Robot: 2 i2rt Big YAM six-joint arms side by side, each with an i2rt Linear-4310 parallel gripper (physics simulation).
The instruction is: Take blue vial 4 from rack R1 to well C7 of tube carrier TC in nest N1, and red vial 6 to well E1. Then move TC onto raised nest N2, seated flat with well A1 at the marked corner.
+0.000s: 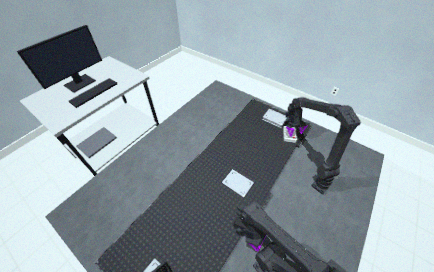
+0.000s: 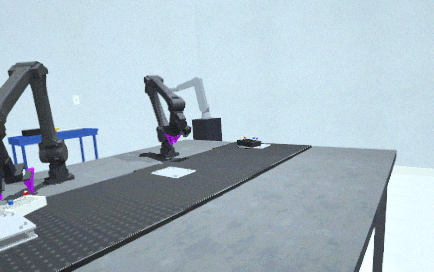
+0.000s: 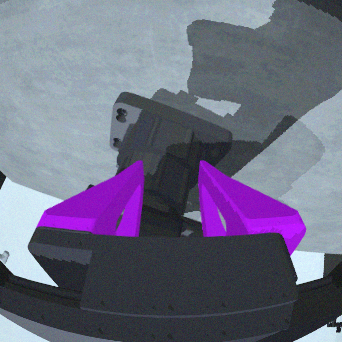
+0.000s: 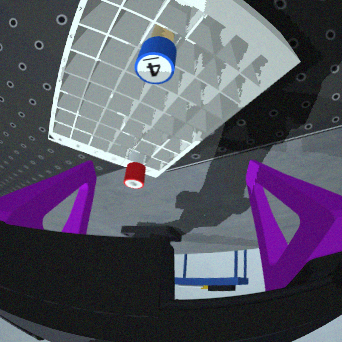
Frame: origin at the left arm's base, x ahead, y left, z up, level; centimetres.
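Seen in the pictures: left gripper, fingertip midpoint: [image 1: 258,247] [image 2: 172,143] [image 3: 170,169]; right gripper, fingertip midpoint: [image 1: 295,135] [image 2: 17,195] [image 4: 170,168]; left arm's base, origin of the base link: [image 1: 266,264] [image 2: 168,155] [image 3: 167,134]; right arm's base, origin of the base link: [image 1: 321,184] [image 2: 59,180] [image 4: 151,230].
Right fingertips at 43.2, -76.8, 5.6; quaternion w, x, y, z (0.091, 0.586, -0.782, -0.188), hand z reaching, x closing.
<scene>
Offsets run from my right fingertips to a thing's top centre, as dx, dy, dz. "pt": to the spot under its first point.
The white tube carrier @[+4.3, +0.4, -1.3] [image 1: 287,139] [image 2: 37,202] [image 4: 280,56] lies beside a raised white plate @[+23.0, -3.9, -0.1] [image 1: 273,117] [image 2: 16,229]. Blue vial 4 @[+7.1, -1.7, +0.6] [image 2: 10,203] [image 4: 155,62] stands in a carrier well, its cap marked 4. A red vial @[-0.3, +2.5, +0.6] [image 2: 26,193] [image 4: 134,175] stands at the carrier's narrow end; its number is not readable. My right gripper [image 1: 297,131] [image 2: 16,192] [image 4: 170,168] is wide open and empty, above the carrier. My left gripper [image 1: 257,246] [image 2: 172,139] [image 3: 170,169] is partly open and empty, near its own arm's base. Well labels are too small to read.
A flat white plate @[-0.3, +57.9, -3.3] [image 1: 238,183] [image 2: 173,172] lies mid-mat. A black rack @[-17.4, +120.4, +0.3] [image 1: 161,268] [image 2: 248,143] with red and blue caps stands on another white plate @[pt -7.9, +122.4, -3.6] [image 1: 151,265] at the mat's far end from the carrier. A desk with a monitor [image 1: 62,56] stands off the table.
</scene>
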